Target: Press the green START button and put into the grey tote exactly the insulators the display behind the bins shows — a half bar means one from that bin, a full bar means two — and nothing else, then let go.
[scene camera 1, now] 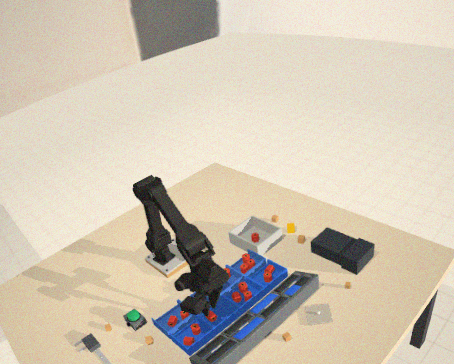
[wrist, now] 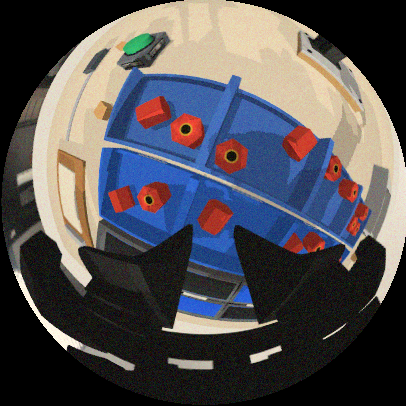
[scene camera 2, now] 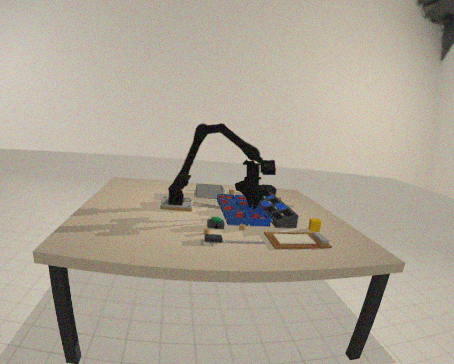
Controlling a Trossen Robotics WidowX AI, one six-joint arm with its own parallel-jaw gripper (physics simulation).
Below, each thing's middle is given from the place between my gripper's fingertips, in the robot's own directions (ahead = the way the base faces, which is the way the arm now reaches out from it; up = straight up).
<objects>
Now: hand 13 cm past the grey tote [scene camera 1: 270, 235], 38 cm to the right of it and 1 cm above it. From my hand the other things lie so: black box [scene camera 1: 352, 254] 18 cm ahead, 47 cm to the left, 1 cm below; display [wrist: 103, 224] 13 cm ahead, 7 cm to the left, 1 cm below.
</objects>
